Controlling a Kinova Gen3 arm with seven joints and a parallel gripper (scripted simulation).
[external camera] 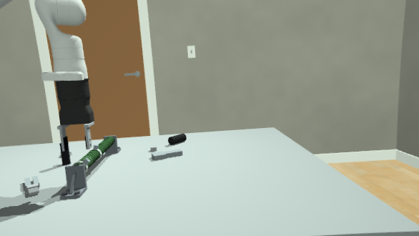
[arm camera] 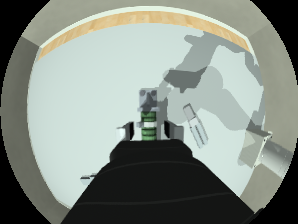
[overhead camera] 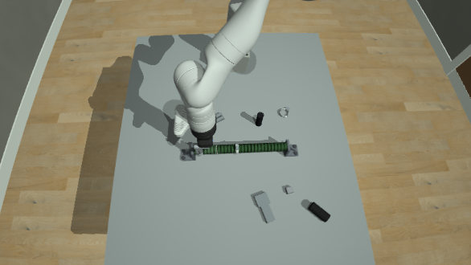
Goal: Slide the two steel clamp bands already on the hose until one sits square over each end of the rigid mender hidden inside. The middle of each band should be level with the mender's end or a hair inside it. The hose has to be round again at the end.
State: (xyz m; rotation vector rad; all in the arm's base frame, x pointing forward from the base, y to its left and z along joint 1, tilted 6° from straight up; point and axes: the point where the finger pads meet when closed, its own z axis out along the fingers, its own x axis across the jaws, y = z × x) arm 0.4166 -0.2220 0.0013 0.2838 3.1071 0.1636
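Right now the grey stepped tool is 12 cm behind my hand, 11 cm below it and 4 cm to the left of it. Round my hand: small grey cube: 28 cm to the left, 21 cm ahead, 11 cm below; black cylinder: 24 cm to the left, 8 cm below, 8 cm behind.
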